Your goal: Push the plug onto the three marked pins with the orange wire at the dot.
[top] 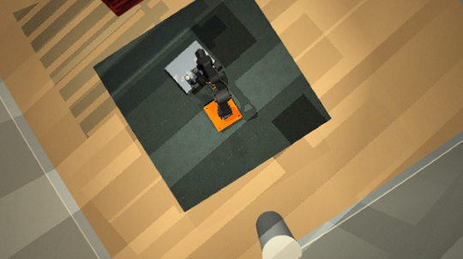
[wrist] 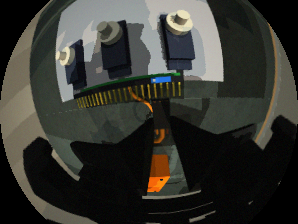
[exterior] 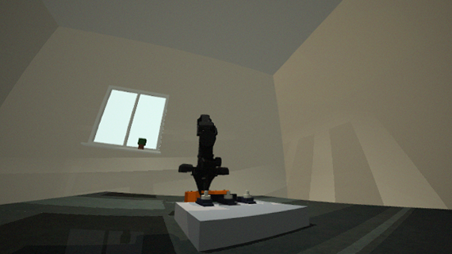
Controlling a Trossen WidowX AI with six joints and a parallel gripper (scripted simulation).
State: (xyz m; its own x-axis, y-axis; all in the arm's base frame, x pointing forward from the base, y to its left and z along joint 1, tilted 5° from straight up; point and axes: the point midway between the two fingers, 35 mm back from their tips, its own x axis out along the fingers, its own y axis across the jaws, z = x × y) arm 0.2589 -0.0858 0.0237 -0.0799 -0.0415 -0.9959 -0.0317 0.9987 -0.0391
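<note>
Right now my gripper tip is 40 mm short of the blue band. From my gripper tip the other things lie so: grey printed holder (200 mm ahead, 50 mm to the left, 50 mm below).
</note>
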